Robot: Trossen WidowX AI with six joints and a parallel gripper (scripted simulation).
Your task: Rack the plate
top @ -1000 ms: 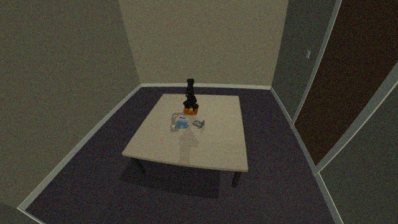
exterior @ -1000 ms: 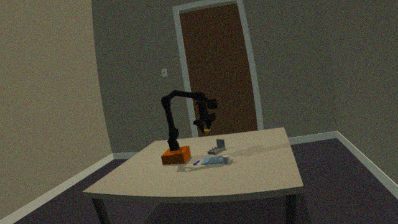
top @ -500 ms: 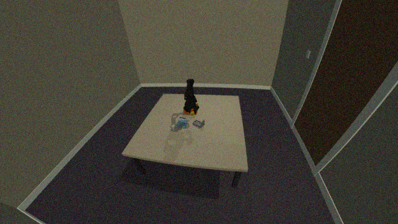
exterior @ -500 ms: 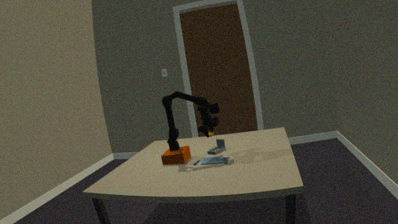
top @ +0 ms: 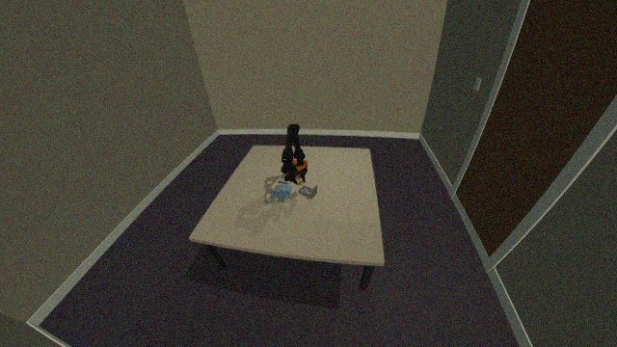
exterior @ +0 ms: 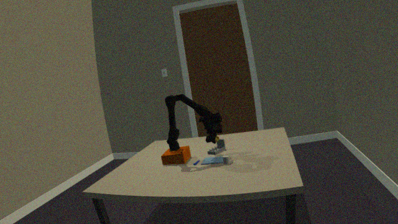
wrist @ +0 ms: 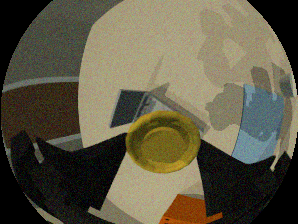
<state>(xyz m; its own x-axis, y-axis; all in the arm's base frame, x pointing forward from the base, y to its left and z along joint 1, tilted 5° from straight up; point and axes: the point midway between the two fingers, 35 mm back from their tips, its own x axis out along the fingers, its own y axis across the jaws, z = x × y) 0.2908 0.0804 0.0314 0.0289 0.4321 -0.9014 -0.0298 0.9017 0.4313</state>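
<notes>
The grey dish rack is 20 mm behind my gripper tip, 40 mm to the left of it and 80 mm below it. The rest, counted from my gripper tip: blue spoon (90 mm behind, 210 mm to the right, 100 mm below); yellow plate (10 mm above); light blue mat (20 mm ahead, 170 mm to the right, 100 mm below).
</notes>
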